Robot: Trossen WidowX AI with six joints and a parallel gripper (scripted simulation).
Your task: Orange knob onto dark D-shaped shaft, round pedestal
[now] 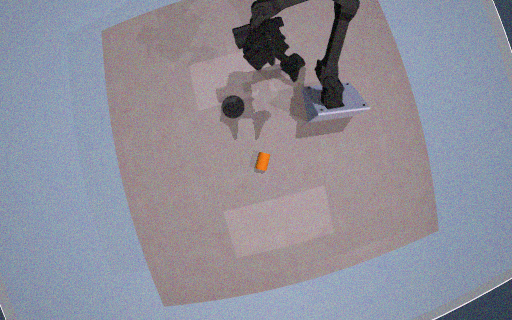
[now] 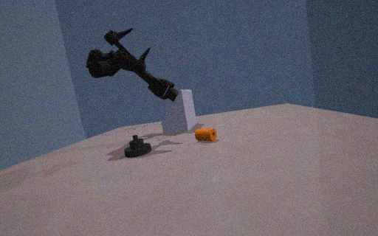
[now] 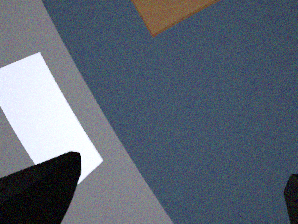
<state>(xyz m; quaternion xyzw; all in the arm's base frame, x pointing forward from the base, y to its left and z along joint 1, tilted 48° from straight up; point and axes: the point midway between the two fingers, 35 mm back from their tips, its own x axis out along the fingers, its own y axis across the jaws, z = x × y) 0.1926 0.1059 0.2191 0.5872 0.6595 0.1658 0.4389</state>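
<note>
My gripper tip is 390 mm above the orange knob, 200 mm to the right of it and 90 mm short of it. The rest, counted from my gripper tip: dark pedestal (380 mm below, 150 mm ahead, 20 mm to the right).
</note>
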